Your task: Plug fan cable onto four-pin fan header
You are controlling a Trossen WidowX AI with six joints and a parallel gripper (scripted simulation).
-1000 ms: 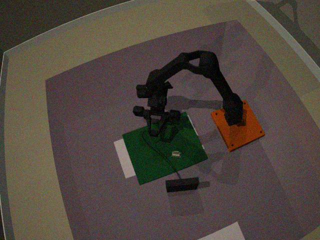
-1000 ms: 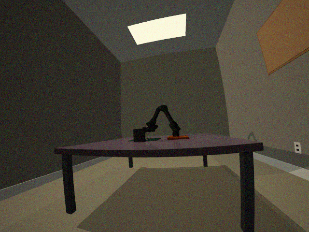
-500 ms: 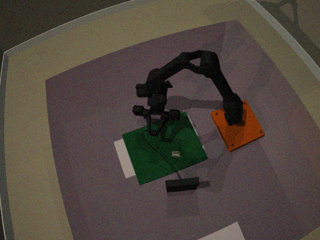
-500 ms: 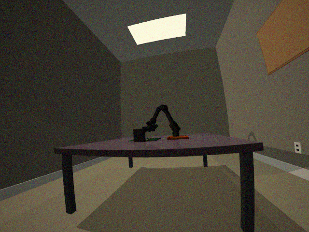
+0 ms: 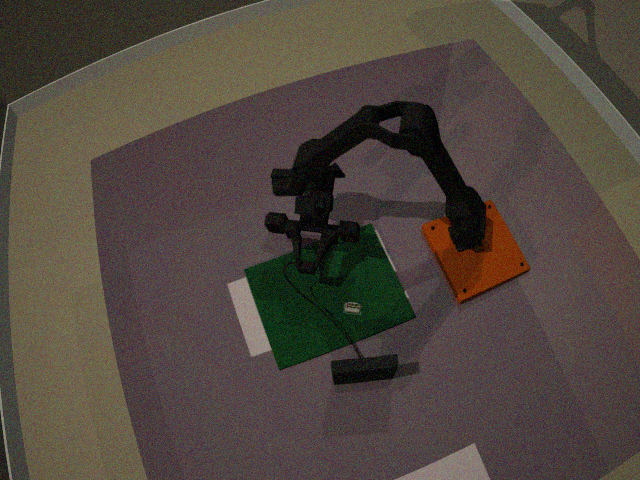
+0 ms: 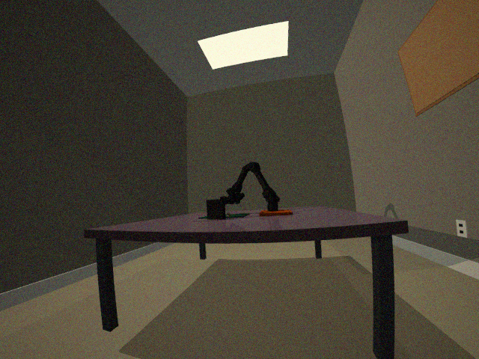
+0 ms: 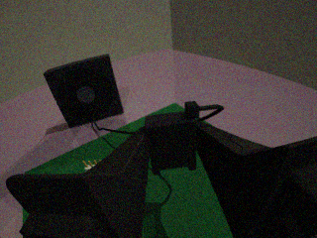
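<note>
My gripper tip is now 3 cm past the green board, 3 cm to the right of it and 11 cm above it. The rest, counted from my gripper tip: black fan 5 cm behind, 21 cm to the left, 4 cm below; then white four-pin fan header 7 cm behind, 8 cm to the left, 10 cm below; then dark plug 1 cm to the right, 1 cm below.
</note>
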